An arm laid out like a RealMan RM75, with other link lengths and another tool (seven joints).
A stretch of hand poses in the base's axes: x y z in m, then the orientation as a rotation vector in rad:
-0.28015, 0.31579, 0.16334, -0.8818, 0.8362, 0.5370
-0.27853, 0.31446, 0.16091, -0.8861, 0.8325, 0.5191
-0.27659, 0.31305, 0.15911, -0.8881, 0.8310, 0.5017
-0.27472, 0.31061, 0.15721, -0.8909, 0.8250, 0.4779
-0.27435, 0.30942, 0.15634, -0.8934, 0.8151, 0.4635
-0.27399, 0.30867, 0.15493, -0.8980, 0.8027, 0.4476
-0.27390, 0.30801, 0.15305, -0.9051, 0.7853, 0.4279
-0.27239, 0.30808, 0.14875, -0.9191, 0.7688, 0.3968
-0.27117, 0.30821, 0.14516, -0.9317, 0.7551, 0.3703
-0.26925, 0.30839, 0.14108, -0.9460, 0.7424, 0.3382
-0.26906, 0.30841, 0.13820, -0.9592, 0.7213, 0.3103
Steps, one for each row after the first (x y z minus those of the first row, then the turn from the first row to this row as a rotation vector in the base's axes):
0.00162, -0.00133, -0.00243, -0.0076, -0.0116, -0.0109
0.00356, -0.00274, -0.00423, -0.0138, -0.0209, -0.0230
0.00543, -0.00518, -0.00613, -0.0212, -0.0368, -0.0383
0.00580, -0.00637, -0.00700, -0.0243, -0.0518, -0.0453
0.00616, -0.00712, -0.00841, -0.0288, -0.0698, -0.0517
0.00625, -0.00778, -0.01029, -0.0350, -0.0939, -0.0584
0.00776, -0.00771, -0.01459, -0.0510, -0.1231, -0.0710
0.00898, -0.00758, -0.01818, -0.0656, -0.1476, -0.0816
0.01090, -0.00740, -0.02226, -0.0840, -0.1737, -0.0959
0.01109, -0.00738, -0.02514, -0.0975, -0.2050, -0.1048

